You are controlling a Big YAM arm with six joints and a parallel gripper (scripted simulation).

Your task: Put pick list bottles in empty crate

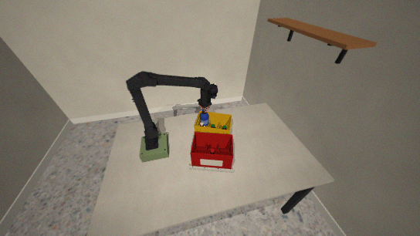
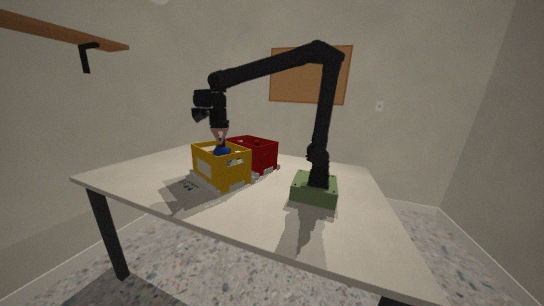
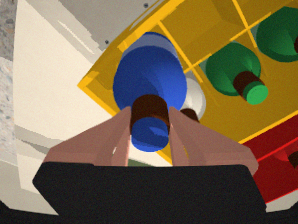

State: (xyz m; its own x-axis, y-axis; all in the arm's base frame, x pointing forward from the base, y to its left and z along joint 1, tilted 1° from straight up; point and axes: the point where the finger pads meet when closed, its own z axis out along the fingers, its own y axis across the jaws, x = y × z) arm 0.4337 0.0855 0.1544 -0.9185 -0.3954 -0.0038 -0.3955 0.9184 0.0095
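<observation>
Right now the blue-label bottle is 6 cm below my hand. Also, from my hand: white-labelled bottle: 13 cm below, 8 cm to the right, 4 cm behind; green-labelled bottle: 13 cm below, 12 cm to the right, 4 cm ahead; yellow crate: 14 cm below, 8 cm to the right, 6 cm ahead.
</observation>
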